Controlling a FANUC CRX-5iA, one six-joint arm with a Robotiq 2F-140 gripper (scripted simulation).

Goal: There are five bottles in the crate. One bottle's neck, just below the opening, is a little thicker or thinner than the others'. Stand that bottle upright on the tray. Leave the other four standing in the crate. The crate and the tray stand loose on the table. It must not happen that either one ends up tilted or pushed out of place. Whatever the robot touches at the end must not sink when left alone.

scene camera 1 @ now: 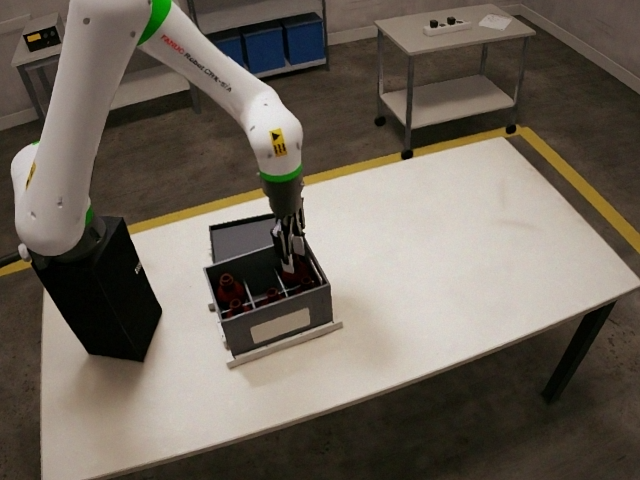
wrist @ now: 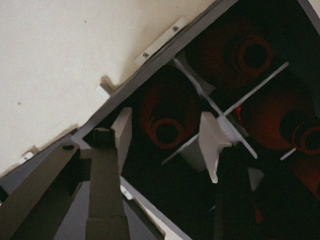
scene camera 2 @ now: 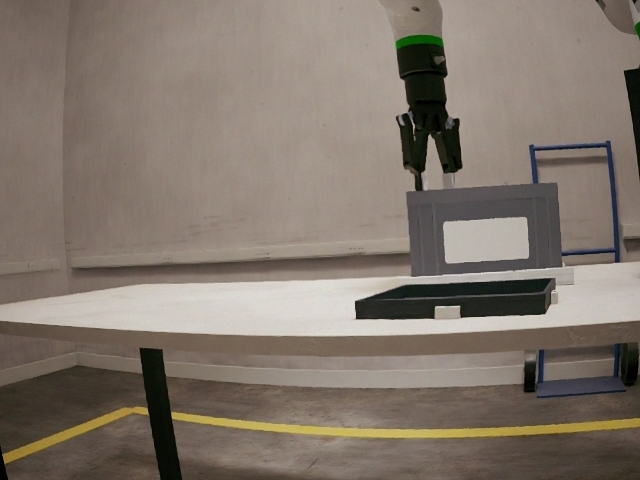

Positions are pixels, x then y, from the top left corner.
Labels:
crate: scene camera 1; wrist; scene camera 2 486, 229
same spot on crate: [wrist: 286, 33] = [scene camera 1: 310, 303]

